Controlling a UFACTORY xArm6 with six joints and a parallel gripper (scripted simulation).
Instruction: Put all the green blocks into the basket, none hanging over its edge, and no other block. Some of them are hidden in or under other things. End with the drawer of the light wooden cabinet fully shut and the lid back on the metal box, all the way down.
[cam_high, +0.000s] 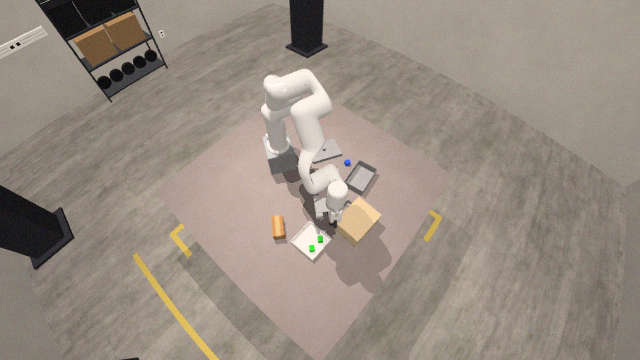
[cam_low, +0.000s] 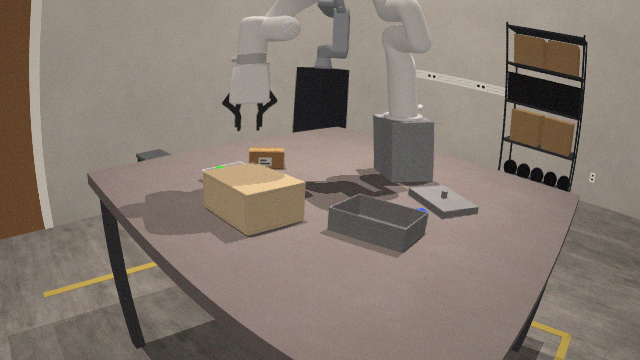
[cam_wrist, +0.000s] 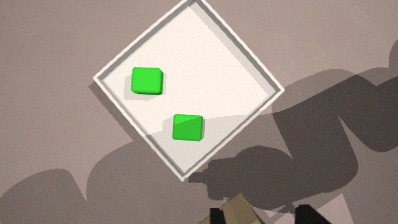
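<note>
Now: the grey metal lid 360 mm behind my hand, 370 mm to the left of it and 170 mm below it. The rest, counted from my hand: white basket: 30 mm behind, 100 mm to the right, 170 mm below; then metal box: 70 mm behind, 360 mm to the left, 160 mm below; then light wooden cabinet: 70 mm ahead, 120 mm to the left, 140 mm below.
</note>
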